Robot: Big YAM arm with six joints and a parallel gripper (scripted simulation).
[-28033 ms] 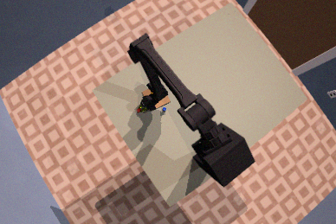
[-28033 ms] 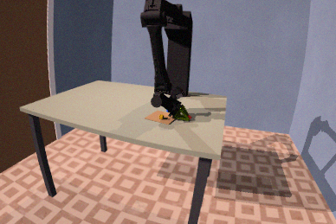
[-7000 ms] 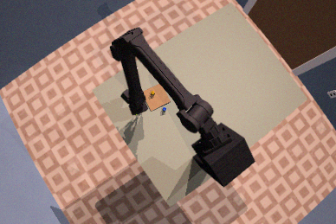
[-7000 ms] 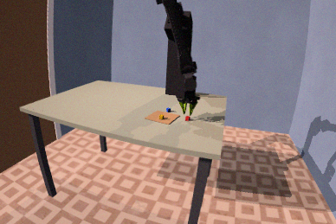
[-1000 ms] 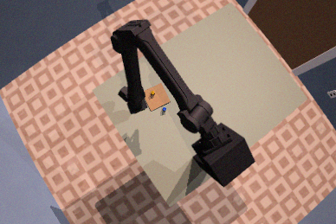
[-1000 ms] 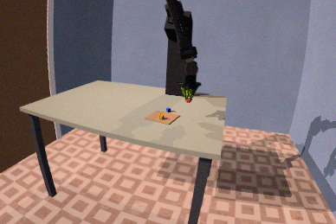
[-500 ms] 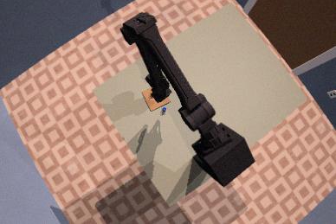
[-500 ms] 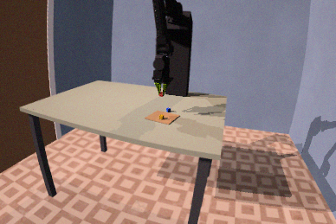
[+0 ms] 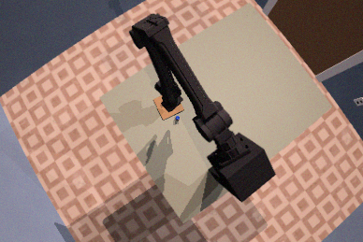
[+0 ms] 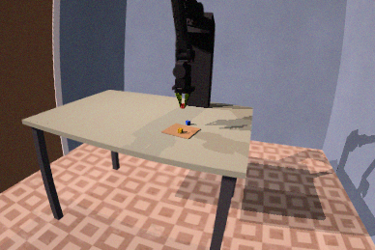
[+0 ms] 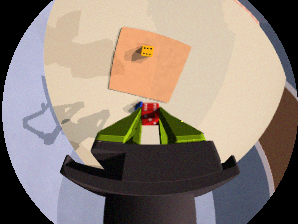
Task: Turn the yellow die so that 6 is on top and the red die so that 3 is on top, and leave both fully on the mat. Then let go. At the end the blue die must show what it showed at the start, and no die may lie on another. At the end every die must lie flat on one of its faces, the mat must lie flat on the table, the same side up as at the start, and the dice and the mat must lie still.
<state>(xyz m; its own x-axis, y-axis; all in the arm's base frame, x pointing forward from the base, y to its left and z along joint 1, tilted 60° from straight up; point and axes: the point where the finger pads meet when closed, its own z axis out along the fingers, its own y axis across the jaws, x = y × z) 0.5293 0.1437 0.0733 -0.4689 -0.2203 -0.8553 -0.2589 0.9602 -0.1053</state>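
Right now the orange mat is 12 cm below my hand, 3 cm ahead of it and 2 cm to the left of it. From my hand the other things lie so: yellow die 10 cm below, 5 cm ahead, 4 cm to the left; then red die right at my hand; then blue die 11 cm below, 7 cm behind, 1 cm to the right.
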